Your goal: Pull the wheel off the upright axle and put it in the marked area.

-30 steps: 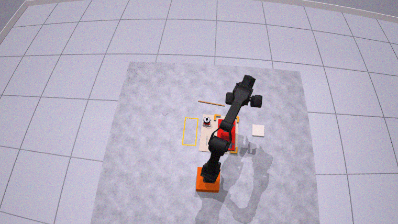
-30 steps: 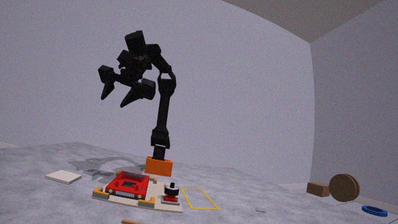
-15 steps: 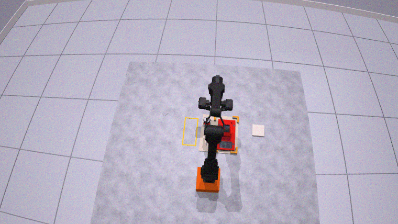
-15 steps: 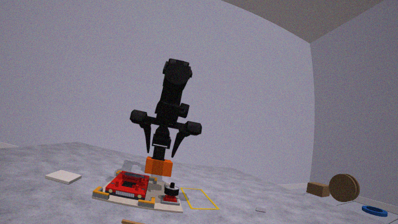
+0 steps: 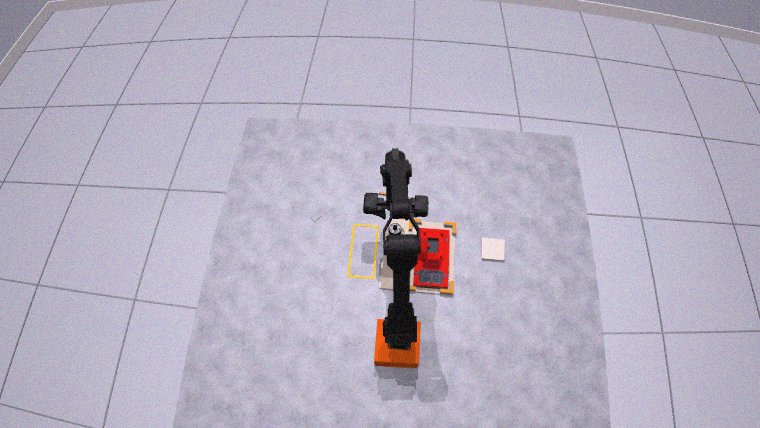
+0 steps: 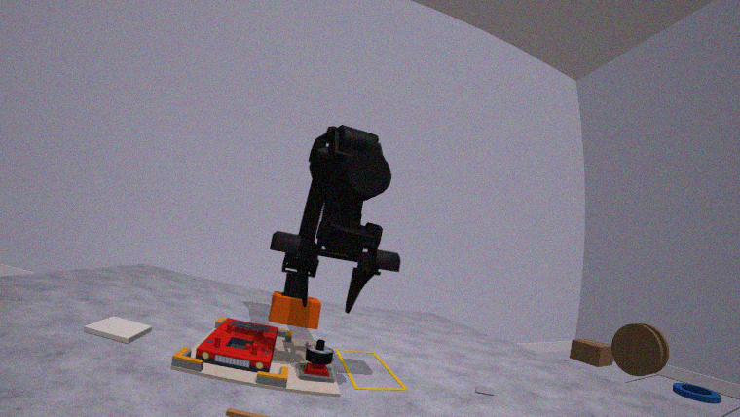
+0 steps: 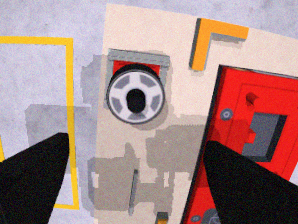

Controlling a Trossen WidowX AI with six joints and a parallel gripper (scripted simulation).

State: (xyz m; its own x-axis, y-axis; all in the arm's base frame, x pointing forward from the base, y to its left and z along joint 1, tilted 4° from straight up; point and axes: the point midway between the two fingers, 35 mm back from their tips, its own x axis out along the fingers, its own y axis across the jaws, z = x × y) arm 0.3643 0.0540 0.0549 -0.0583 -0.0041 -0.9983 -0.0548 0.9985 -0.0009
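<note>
My gripper tip is 80 mm above the black axle. Round my gripper tip: wooden stick: 150 mm ahead, 10 mm to the right, 110 mm below.
</note>
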